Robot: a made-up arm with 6 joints.
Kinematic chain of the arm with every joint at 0, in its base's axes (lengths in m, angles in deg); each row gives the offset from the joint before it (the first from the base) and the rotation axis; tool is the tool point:
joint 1: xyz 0 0 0.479 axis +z
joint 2: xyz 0 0 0 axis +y
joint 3: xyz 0 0 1.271 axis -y
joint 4: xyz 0 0 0 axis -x
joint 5: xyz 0.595 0 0 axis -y
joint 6: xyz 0 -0.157 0 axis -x
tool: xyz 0 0 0
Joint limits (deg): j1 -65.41..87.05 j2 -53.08..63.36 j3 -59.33..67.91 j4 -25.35..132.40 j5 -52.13..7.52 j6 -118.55..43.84
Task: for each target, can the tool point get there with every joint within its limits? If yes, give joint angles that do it. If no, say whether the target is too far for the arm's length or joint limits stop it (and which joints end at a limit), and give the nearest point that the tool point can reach.
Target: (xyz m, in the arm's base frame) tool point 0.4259 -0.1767 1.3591
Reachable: yes | joints -3.55 -0.68 -46.04 17.18 -34.94 12.43
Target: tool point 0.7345 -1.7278 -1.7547
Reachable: no: too far | nearest point 0.5283 -1.1805 0.4540 | short by 2.285 m
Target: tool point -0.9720 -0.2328 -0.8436
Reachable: no: joint limits stop it (at a limit: joint 1, joint 2, joint 3) | nearest point 0.1916 -0.7941 0.5564 | short by 1.905 m
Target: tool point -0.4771 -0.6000 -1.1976
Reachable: no: joint limits stop it (at a limit: joint 1, joint 2) | nearest point 0.2479 -0.9191 0.4875 | short by 1.862 m
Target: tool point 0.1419 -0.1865 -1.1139
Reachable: no: joint limits stop it (at a limit: joint 2, joint 3) | nearest point 0.5733 -0.7535 0.4633 | short by 1.731 m
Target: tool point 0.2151 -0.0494 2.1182
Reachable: yes | joints 32.38 -12.95 28.83 2.01 -32.47 -41.85
